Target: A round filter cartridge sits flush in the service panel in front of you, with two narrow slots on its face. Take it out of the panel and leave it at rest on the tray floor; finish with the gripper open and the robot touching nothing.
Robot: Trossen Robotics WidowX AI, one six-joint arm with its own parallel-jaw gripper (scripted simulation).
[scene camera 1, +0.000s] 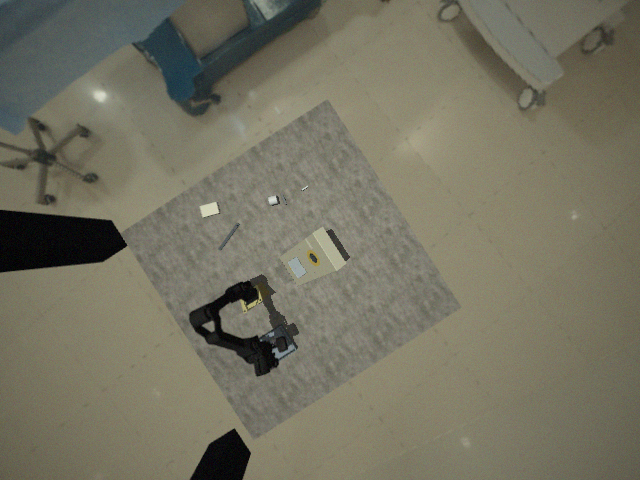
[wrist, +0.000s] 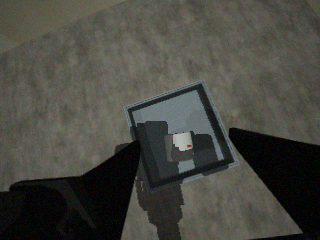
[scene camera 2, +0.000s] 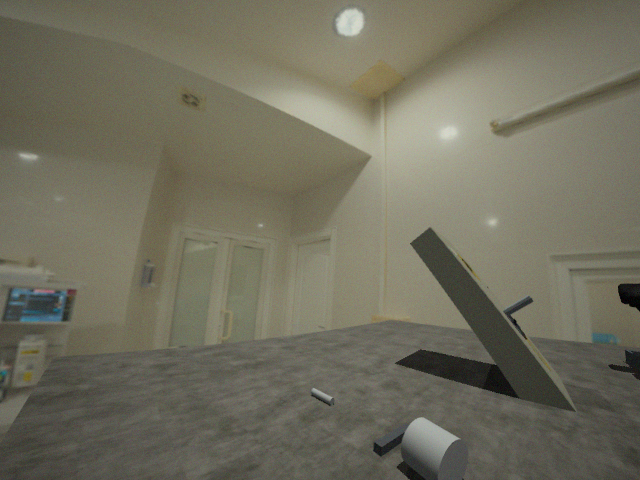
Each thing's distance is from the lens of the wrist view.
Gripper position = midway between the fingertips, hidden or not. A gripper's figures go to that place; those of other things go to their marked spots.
my gripper (wrist: pixel 183 138): 11 cm
round filter cartridge (wrist: pixel 179 147): 17 cm
blue-grey tray (wrist: pixel 190 108): 22 cm
The marked spots on the blue-grey tray and the round filter cartridge are 9 cm apart.
